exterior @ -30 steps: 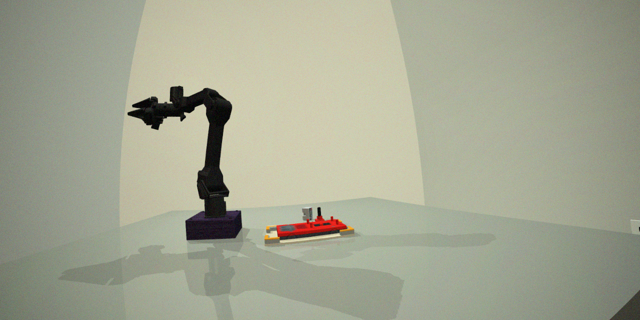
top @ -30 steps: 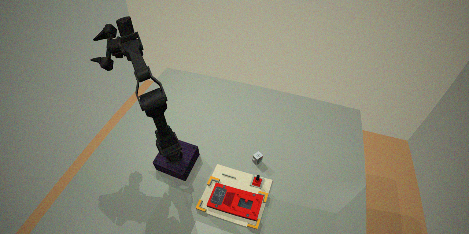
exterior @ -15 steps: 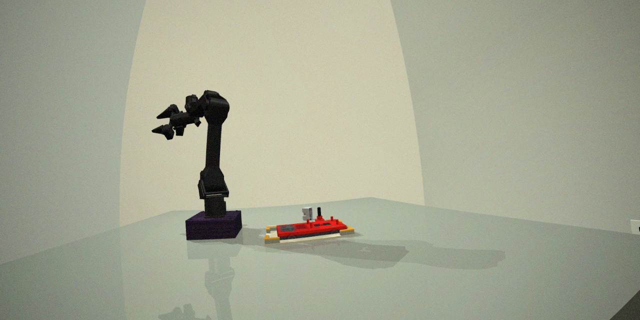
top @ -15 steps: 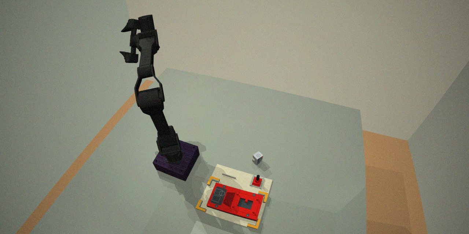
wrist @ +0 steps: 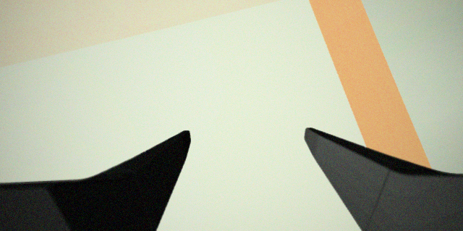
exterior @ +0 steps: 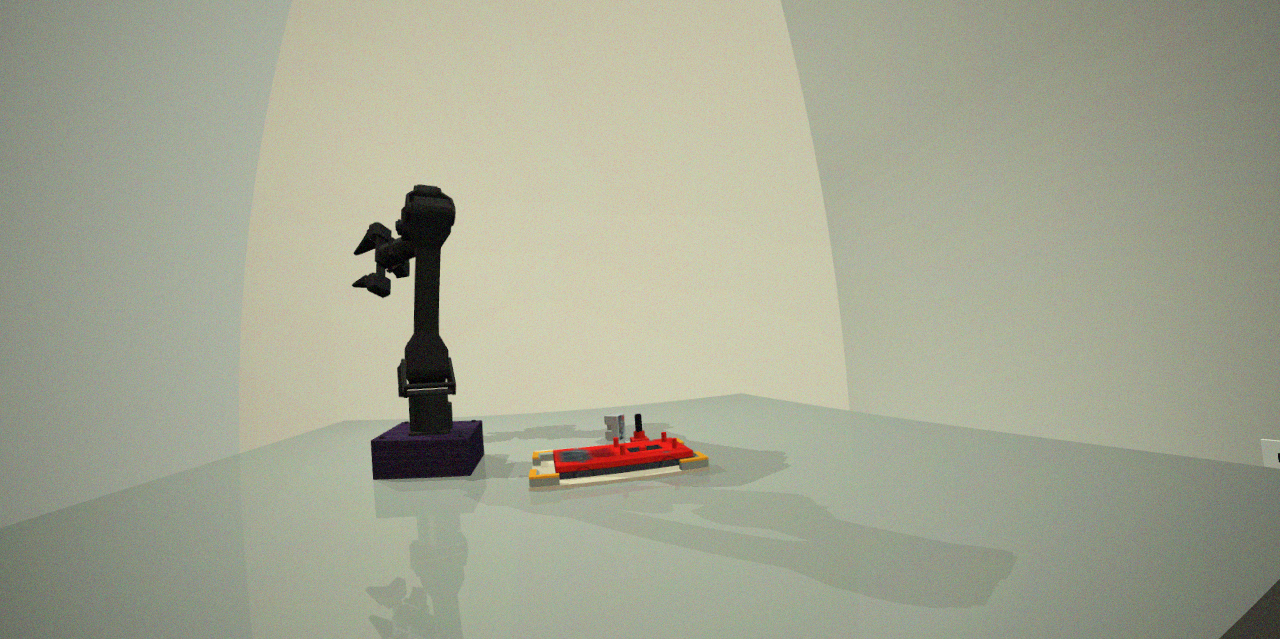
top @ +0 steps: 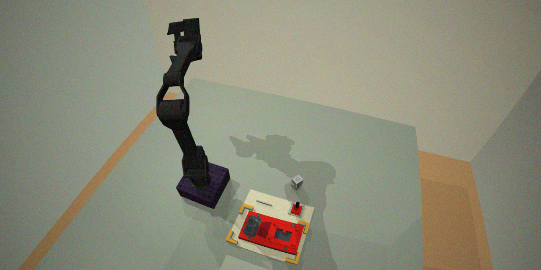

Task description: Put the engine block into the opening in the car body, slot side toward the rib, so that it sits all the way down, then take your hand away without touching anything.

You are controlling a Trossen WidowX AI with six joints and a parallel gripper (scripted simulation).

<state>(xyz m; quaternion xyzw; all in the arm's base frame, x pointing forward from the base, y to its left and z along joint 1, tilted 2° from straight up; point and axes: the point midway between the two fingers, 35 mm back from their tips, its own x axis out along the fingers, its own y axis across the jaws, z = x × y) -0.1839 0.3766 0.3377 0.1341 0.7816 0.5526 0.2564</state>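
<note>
Now: gripper tip 56 cm short of the engine block, 38 cm above it and 31 cm to the left of it. Also, from my gripper tip: black upright peg: 57 cm ahead, 42 cm to the right, 37 cm below.
</note>
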